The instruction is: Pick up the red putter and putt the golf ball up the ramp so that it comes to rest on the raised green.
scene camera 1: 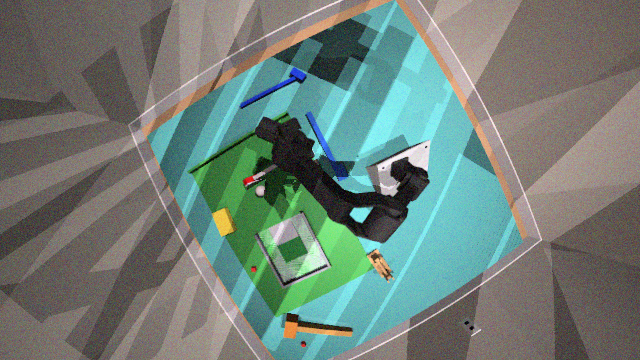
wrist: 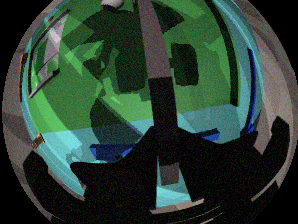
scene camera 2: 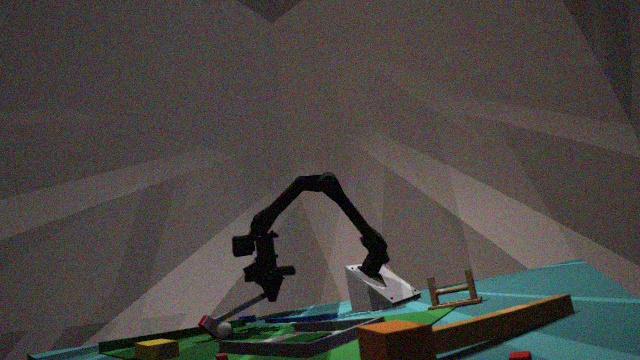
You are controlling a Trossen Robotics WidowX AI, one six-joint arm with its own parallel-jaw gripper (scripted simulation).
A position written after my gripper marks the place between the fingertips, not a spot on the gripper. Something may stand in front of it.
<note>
My gripper (scene camera 2: 272, 301) carries a red putter. Further things: a green mat (scene camera 1: 220, 181) and a wooden frame (scene camera 2: 434, 293).
My gripper is seen too in the wrist view (wrist: 161, 129). The green mat is seen too in the wrist view (wrist: 102, 80).
</note>
